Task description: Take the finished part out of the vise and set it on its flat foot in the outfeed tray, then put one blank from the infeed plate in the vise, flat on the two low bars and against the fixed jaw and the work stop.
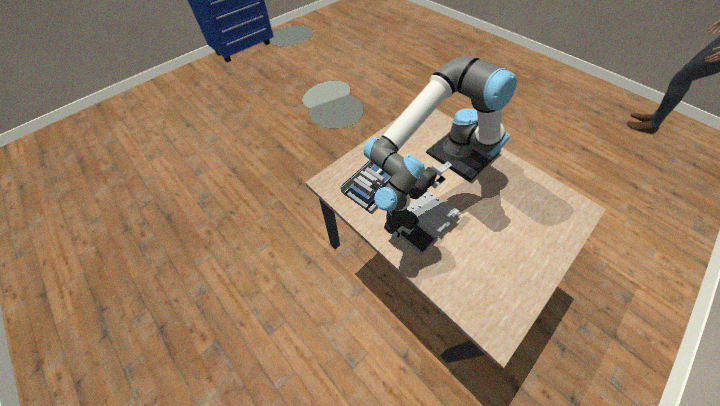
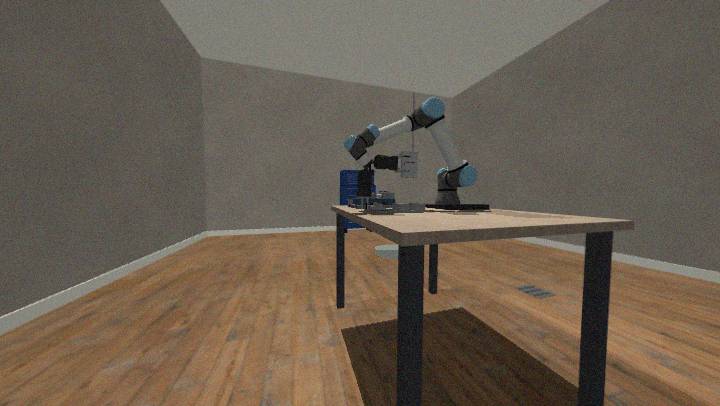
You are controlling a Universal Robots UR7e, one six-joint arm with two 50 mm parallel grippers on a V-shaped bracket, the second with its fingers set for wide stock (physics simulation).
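Places are measured from the arm's base along level axes (x right, y ahead, z up), in millimetres.
Where they show: hand, tool point: (image 1: 396,235) (image 2: 364,205); arm's base, link origin: (image 1: 456,149) (image 2: 447,204).
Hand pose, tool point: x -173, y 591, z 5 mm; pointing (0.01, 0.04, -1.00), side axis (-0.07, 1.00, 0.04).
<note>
Things, the pixels of their top centre, and the offset from my tool point. "*": a spot on its surface instead. Level surfaces: height alone.
- dark flat piece, surface spot: (image 1: 422,240) * dx -83, dy -81, dz -21 mm
- light grey plate with small dots, top centre: (image 1: 432,212) dx -11, dy -217, dz -19 mm
- wooden table, surface height: dz -28 mm
My down-pointing gripper (image 1: 397,234) (image 2: 365,203) is low over the table's near left part, beside a dark flat piece (image 1: 422,240) that may be the outfeed tray. Its fingertips are too small and dark to tell whether they are open or hold a part. The second gripper (image 1: 441,176) (image 2: 409,164) points sideways, well above the table, with light grey pieces at its end. A black-framed fixture with blue blocks and grey bars (image 1: 358,191) stands at the table's left corner, perhaps the vise. A light grey plate with small dots (image 1: 426,202), perhaps the infeed plate, is partly hidden by the arm.
Small light pieces (image 1: 453,214) lie in shadow right of the grey plate. The arm's black base plate (image 1: 471,170) (image 2: 458,206) stands at the back of the wooden table (image 1: 524,282) (image 2: 504,223). A blue drawer cabinet (image 1: 236,25) stands by the wall. A person's legs (image 1: 675,90) show at the right.
</note>
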